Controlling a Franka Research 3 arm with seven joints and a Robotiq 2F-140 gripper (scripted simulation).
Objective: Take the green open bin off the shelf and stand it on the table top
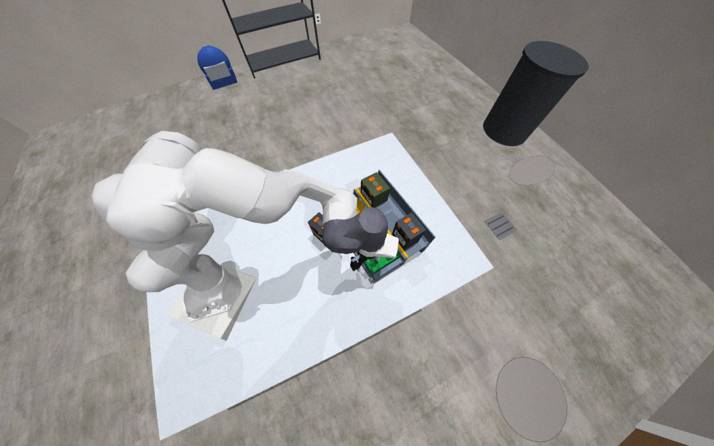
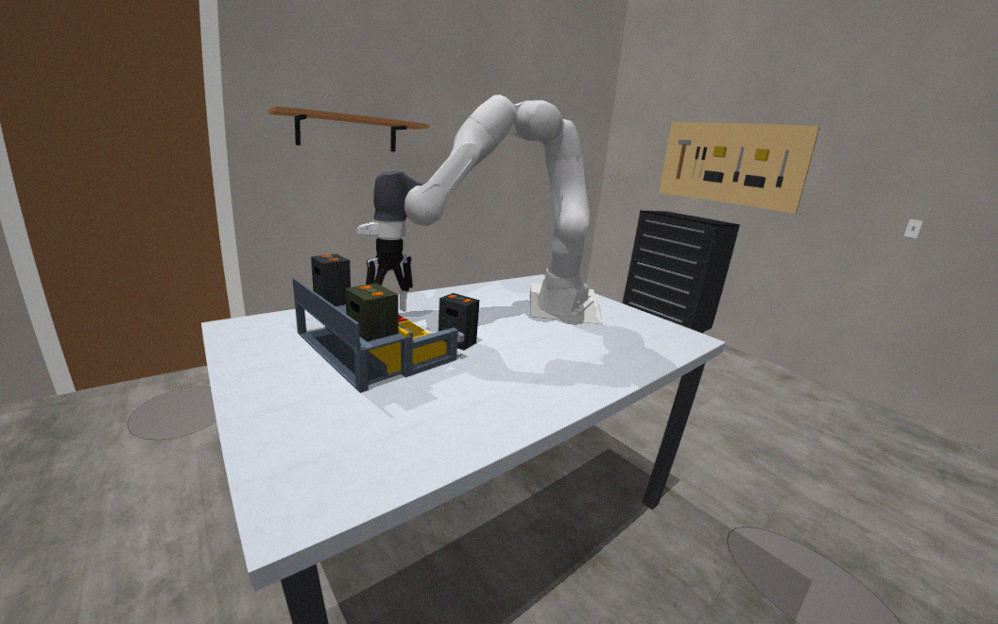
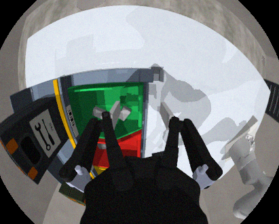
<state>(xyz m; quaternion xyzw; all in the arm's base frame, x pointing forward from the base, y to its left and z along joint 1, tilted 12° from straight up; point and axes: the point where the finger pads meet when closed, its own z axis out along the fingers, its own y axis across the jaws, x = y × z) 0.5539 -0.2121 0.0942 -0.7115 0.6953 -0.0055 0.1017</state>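
The green open bin is 80 mm ahead of my hand and 20 mm below it. The rest, counted from my hand: red bin: 80 mm ahead, 110 mm to the left, 20 mm below; then black box: 170 mm ahead, 100 mm above; then yellow bin: 80 mm ahead, 230 mm to the left, 20 mm below.
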